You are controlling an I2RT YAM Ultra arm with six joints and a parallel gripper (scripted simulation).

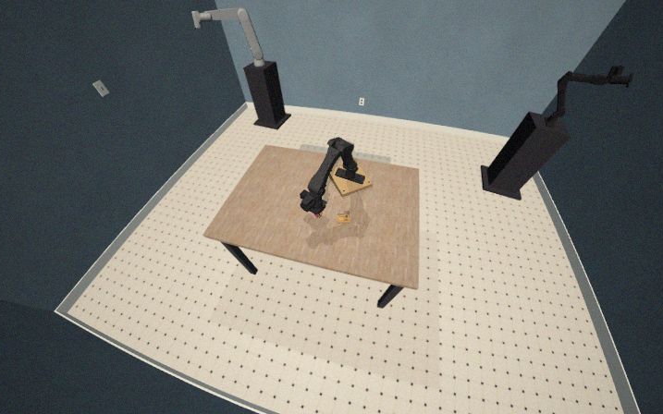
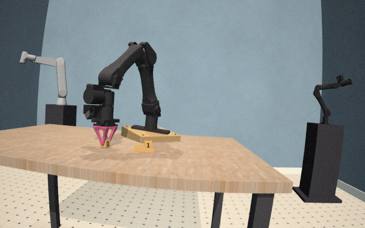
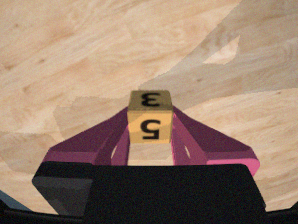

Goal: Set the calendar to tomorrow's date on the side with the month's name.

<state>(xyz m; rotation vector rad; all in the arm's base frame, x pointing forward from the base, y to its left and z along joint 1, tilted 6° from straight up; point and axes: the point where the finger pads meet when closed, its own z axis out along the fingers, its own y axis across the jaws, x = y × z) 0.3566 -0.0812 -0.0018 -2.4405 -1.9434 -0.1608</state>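
My hand is right at the digit cube. From my hand the other things lie so: tan tray (30 mm behind, 150 mm to the left, 10 mm below).
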